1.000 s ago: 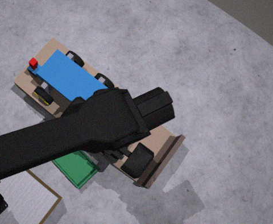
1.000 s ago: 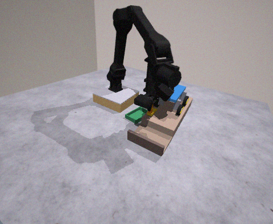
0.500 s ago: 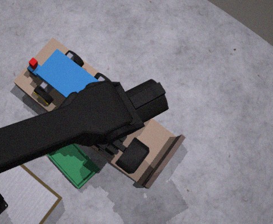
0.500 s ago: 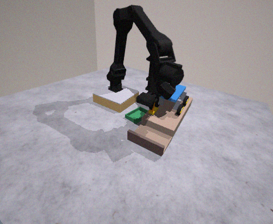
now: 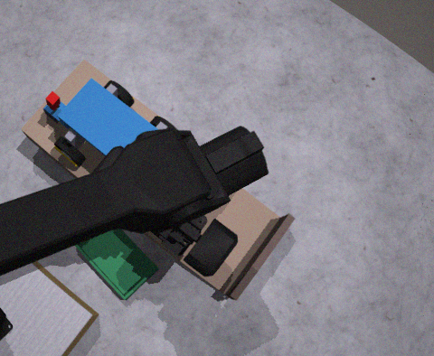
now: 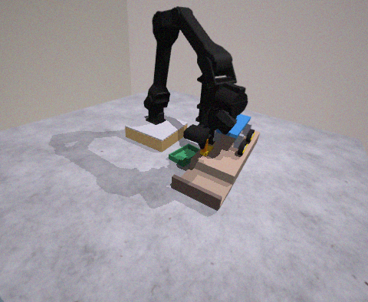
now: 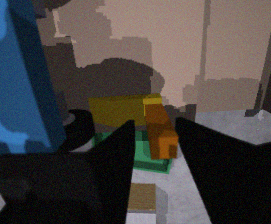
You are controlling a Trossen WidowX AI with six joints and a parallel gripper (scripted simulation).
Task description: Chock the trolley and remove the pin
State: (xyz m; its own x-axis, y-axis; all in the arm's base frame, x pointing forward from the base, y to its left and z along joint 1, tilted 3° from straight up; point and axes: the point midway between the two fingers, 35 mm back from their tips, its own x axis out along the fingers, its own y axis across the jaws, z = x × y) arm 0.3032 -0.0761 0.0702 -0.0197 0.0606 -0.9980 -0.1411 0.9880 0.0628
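My gripper tip is 20 mm to the right of the yellow chock and 10 mm above it. Round my gripper tip: green tray (100 mm below, 80 mm behind, 20 mm to the left); blue trolley (120 mm to the left, 30 mm ahead, 20 mm above); dark stop lip (130 mm to the right, 70 mm ahead, 60 mm below).
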